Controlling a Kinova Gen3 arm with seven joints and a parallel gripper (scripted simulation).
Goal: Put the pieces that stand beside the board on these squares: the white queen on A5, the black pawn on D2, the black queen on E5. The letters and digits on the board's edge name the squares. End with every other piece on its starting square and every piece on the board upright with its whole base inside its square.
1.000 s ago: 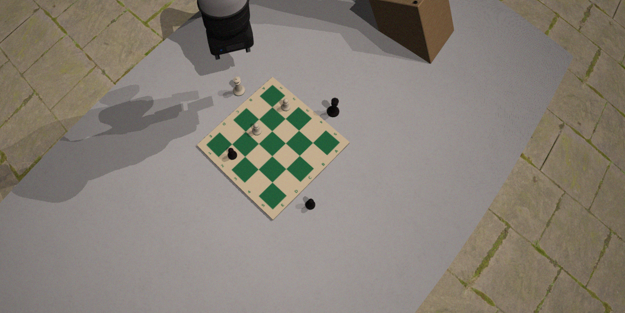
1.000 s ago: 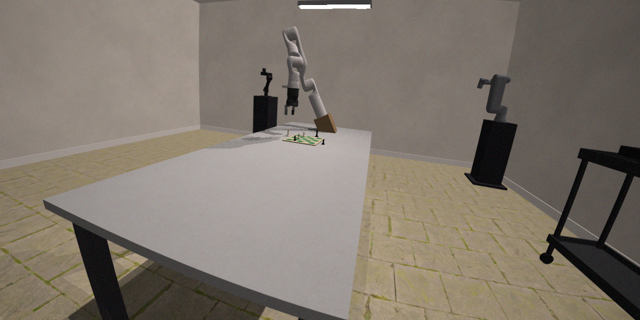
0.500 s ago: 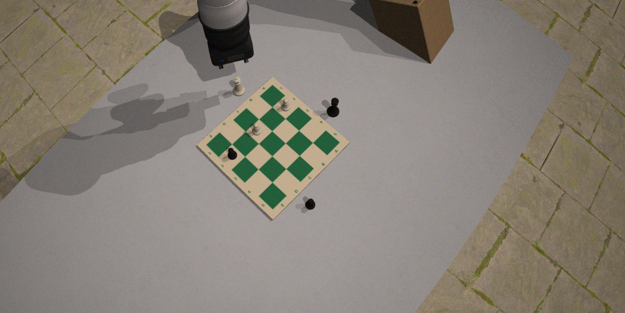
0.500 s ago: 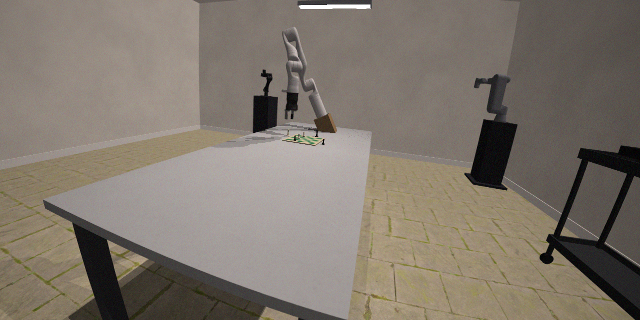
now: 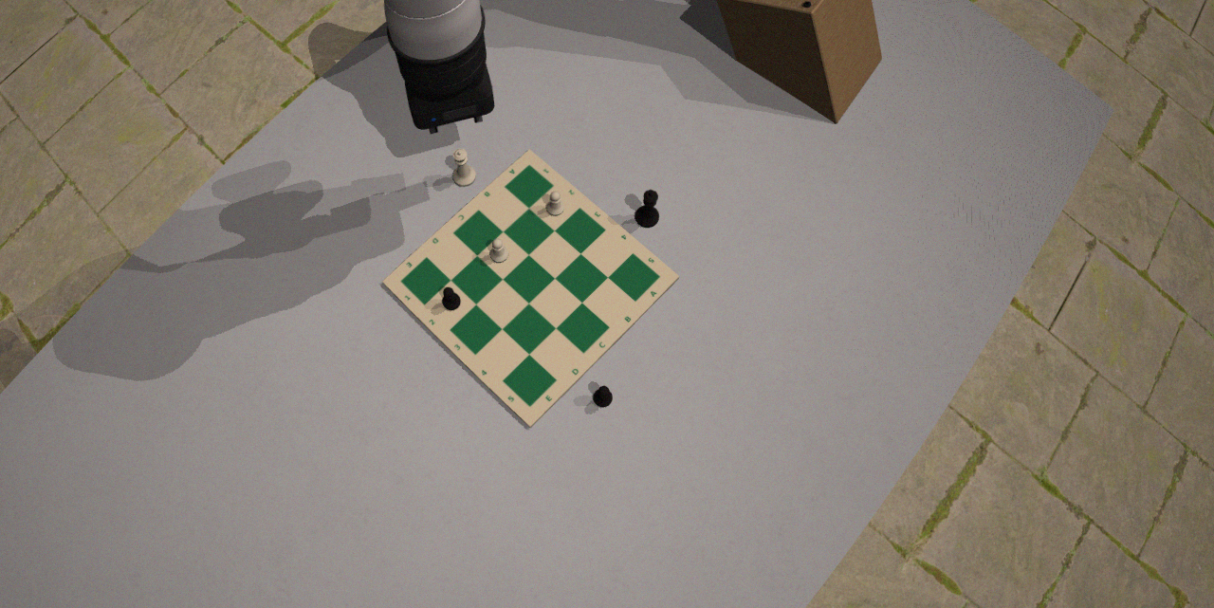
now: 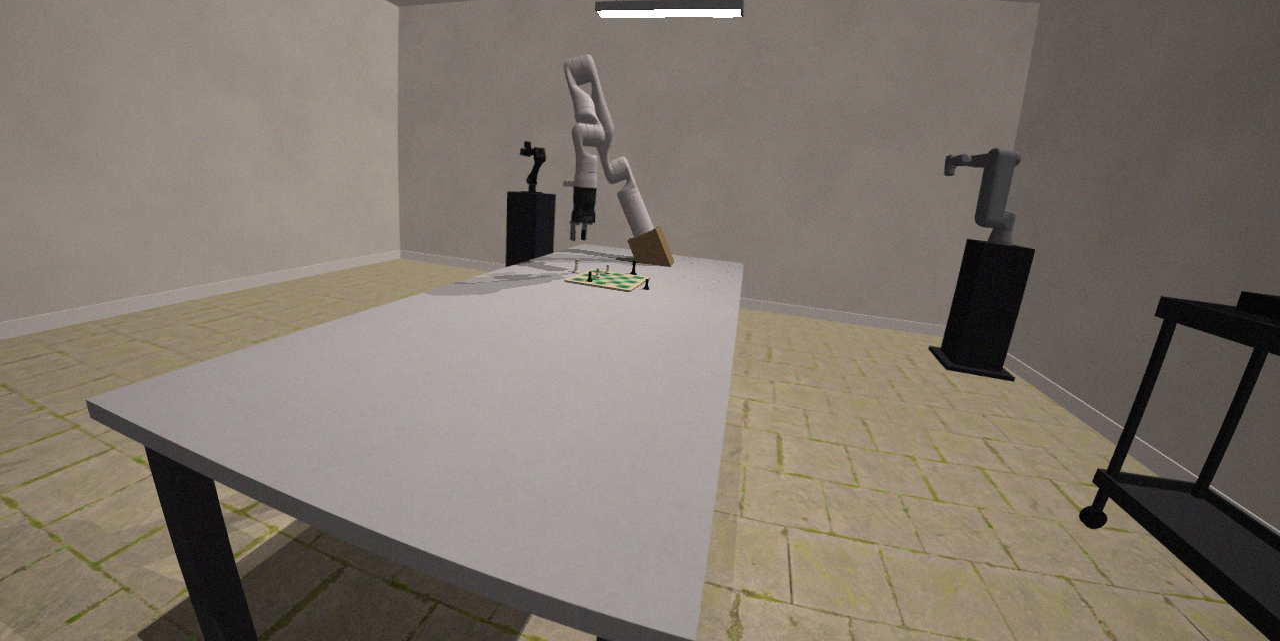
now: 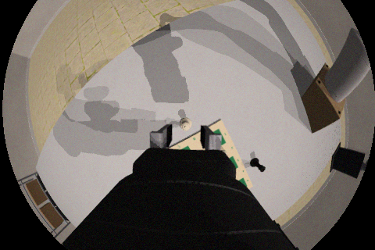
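Right now the white queen is 110 mm below my hand. The rest, counted from my hand: chessboard: 140 mm to the left, 130 mm below, 30 mm ahead; black queen: 170 mm to the left, 110 mm below, 110 mm behind.
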